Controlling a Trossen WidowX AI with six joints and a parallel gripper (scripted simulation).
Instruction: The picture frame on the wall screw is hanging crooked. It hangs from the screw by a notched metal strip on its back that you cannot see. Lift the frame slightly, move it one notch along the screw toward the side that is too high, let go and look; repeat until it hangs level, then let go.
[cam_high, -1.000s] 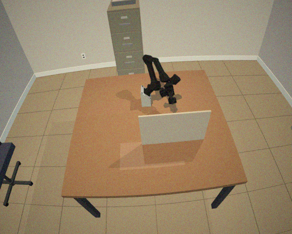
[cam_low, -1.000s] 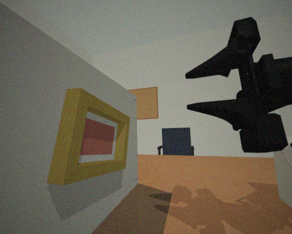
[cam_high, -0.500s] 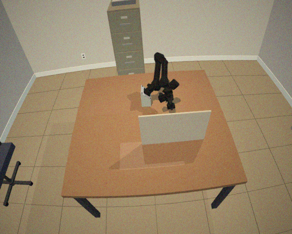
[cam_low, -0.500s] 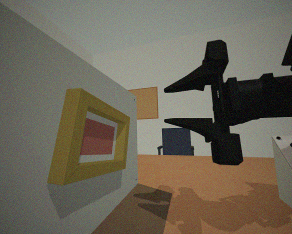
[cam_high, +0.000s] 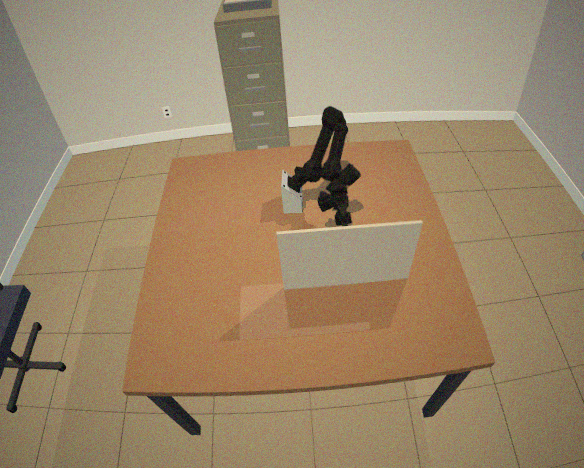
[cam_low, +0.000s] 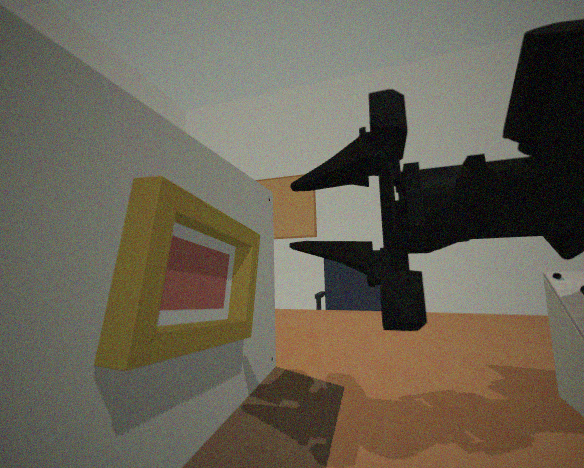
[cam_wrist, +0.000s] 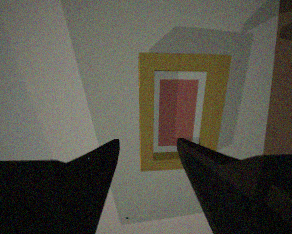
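My gripper tip is now 9 cm short of the picture frame, 5 cm above it and 1 cm to the right of it. Round my gripper tip: grey wall panel (10 cm ahead, 6 cm below, 1 cm to the left).
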